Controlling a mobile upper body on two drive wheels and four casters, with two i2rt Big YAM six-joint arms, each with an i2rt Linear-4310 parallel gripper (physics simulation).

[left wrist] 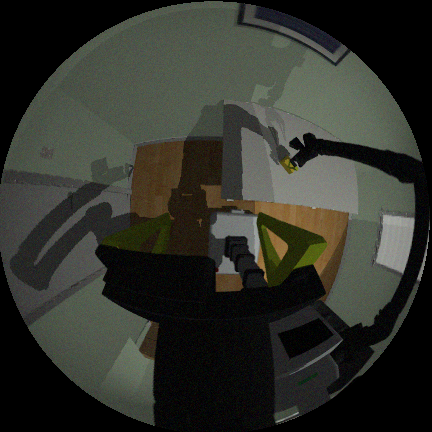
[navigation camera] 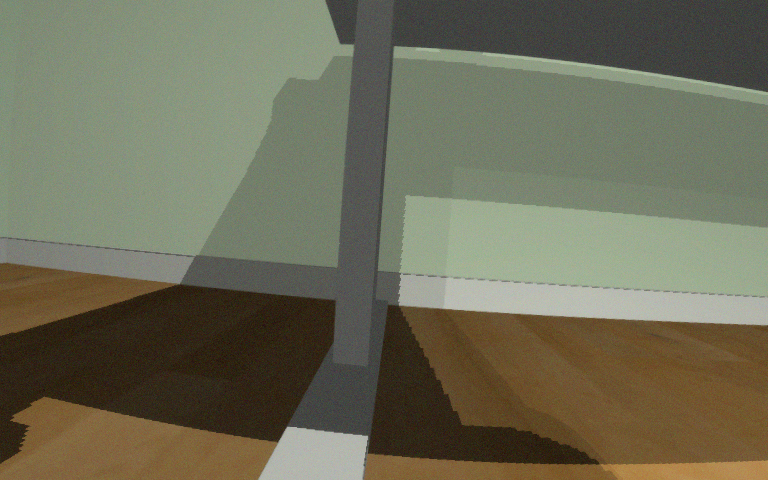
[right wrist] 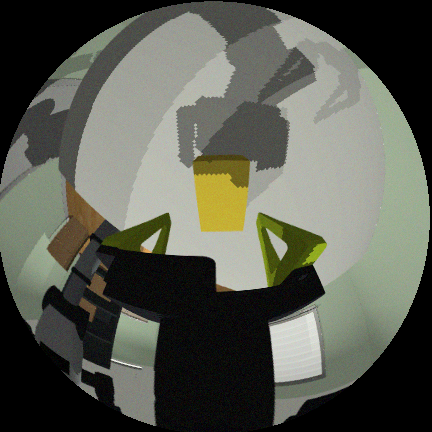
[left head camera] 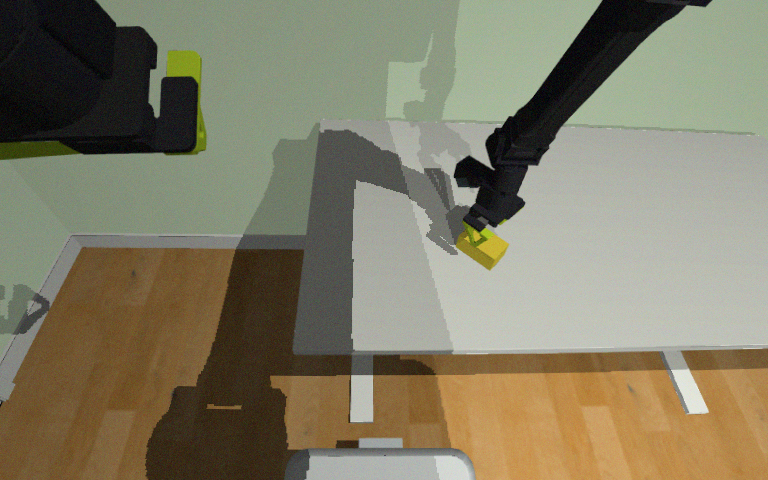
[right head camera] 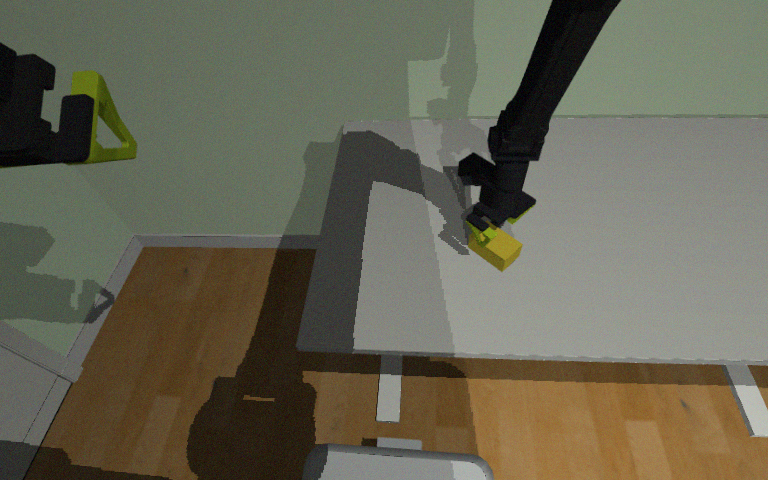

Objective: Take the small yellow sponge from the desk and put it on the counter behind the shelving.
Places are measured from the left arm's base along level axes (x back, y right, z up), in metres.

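Where they show: left gripper, fingertip midpoint: (left wrist: 213, 216) (left head camera: 142, 143) (right head camera: 85, 154); right gripper, fingertip midpoint: (left wrist: 291, 162) (right wrist: 213, 217) (left head camera: 485, 234) (right head camera: 495, 234).
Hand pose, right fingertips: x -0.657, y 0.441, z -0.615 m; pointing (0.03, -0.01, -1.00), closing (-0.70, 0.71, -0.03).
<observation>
Things, the pixels of their top centre, and the offset from my right fingertips. "pt": a spot on its surface instead. Level surfaces: height alone.
- small yellow sponge, top centre: (right wrist: 221, 200) (right head camera: 495, 239) (left head camera: 484, 239) (left wrist: 289, 163) dx -0.009, dy +0.005, dz -0.030 m
- white desk, surface height: dz -0.075 m
- desk's leg, surface spot: (navigation camera: 362, 169) pt dx -0.098, dy -0.276, dz -0.502 m
The small yellow sponge (left head camera: 491, 253) (right head camera: 501, 249) (left wrist: 288, 165) (right wrist: 221, 202) lies on the white desk (left head camera: 566, 294) (right head camera: 594, 283) (left wrist: 320, 187) (right wrist: 330, 165). My right gripper (left head camera: 489, 233) (right head camera: 501, 227) (right wrist: 213, 217) is open close over the sponge. In the right wrist view the sponge lies ahead of and between its fingertips, with a gap on both sides. One finger overlaps the sponge in both head views; contact cannot be told. My left gripper (left head camera: 184, 104) (right head camera: 101, 121) (left wrist: 213, 216) is open and empty, left of the desk. I cannot make out the counter.
A dark shelf-like unit with brown boxes (right wrist: 95, 312) stands at the lower left of the right wrist view. The desk's leg (navigation camera: 362, 169) stands close ahead in the navigation view. A green wall (left head camera: 226, 186) runs behind the desk. A window (right wrist: 300, 345) shows at the lower right.
</observation>
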